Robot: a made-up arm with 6 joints. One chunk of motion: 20 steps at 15 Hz.
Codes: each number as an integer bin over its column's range. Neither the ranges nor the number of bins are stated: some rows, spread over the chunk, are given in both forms.
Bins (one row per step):
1: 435 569 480 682 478 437
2: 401 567 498 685 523 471
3: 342 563 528 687 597 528
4: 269 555 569 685 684 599
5: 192 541 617 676 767 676
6: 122 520 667 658 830 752
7: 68 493 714 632 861 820
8: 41 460 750 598 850 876
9: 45 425 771 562 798 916
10: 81 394 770 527 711 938
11: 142 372 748 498 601 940
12: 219 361 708 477 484 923
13: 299 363 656 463 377 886
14: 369 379 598 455 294 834
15: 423 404 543 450 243 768
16: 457 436 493 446 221 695
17: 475 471 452 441 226 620
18: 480 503 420 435 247 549
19: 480 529 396 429 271 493
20: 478 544 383 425 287 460
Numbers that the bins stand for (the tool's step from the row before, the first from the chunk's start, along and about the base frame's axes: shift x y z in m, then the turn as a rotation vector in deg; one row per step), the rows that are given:
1: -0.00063 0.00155 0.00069 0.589 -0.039 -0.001
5: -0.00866 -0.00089 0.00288 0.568 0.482 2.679
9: -0.01351 -0.01099 0.00535 0.169 0.538 5.369
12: -0.00777 -0.01656 0.00434 -0.129 -0.028 5.448
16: 0.00010 -0.01003 0.00090 -0.237 -0.502 2.892
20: 0.00079 -0.00062 -0.00087 -0.311 -0.383 0.257
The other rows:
2: -0.00175 0.00138 0.00098 0.600 0.042 0.380
3: -0.00370 0.00103 0.00146 0.607 0.176 1.020
4: -0.00611 0.00033 0.00211 0.600 0.332 1.816
6: -0.01097 -0.00271 0.00368 0.505 0.595 3.531
7: -0.01275 -0.00507 0.00444 0.414 0.651 4.293
8: -0.01365 -0.00794 0.00501 0.295 0.632 4.921
10: -0.01232 -0.01369 0.00533 0.046 0.381 5.616
11: -0.01031 -0.01560 0.00498 -0.055 0.183 5.639
13: -0.00512 -0.01639 0.00351 -0.178 -0.221 5.033
14: -0.00281 -0.01499 0.00258 -0.206 -0.370 4.450
15: -0.00103 -0.01282 0.00170 -0.223 -0.462 3.710
17: 0.00069 -0.00698 0.00024 -0.255 -0.493 2.051
18: 0.00086 -0.00420 -0.00027 -0.276 -0.455 1.255
19: 0.00086 -0.00193 -0.00066 -0.297 -0.412 0.627

